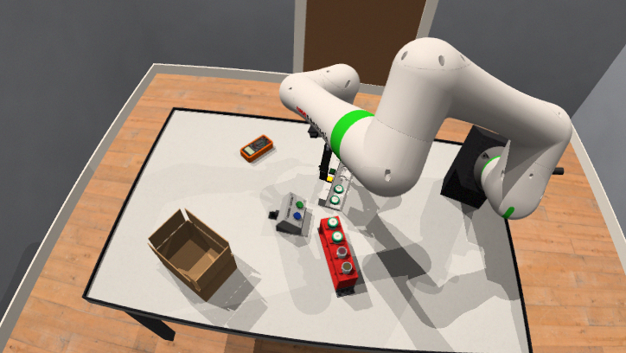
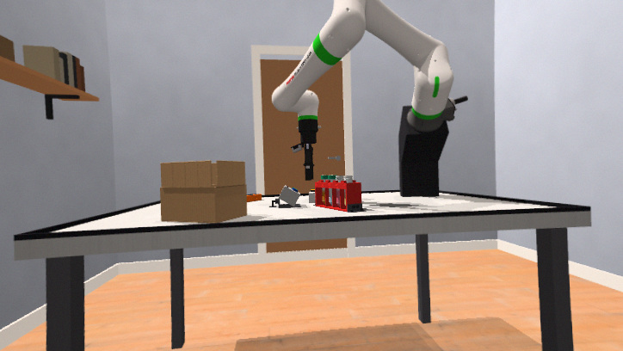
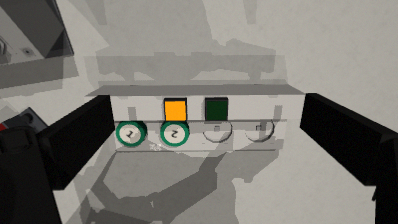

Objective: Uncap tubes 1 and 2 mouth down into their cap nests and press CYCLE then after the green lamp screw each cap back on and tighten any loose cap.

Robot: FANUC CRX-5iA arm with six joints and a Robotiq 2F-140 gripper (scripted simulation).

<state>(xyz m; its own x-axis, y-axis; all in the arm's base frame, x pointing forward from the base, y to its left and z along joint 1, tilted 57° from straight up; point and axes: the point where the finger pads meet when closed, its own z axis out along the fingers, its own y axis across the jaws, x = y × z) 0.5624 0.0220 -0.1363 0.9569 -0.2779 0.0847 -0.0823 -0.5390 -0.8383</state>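
Right now my hand is 90 mm to the right of the cap 1, 90 mm above it and 50 mm past it. Round my hand: key housing (200 mm to the left, 80 mm ahead, 50 mm below); then cap 2 (90 mm below, 50 mm behind, 40 mm to the left); then green key (180 mm to the left, 60 mm ahead, 40 mm below).
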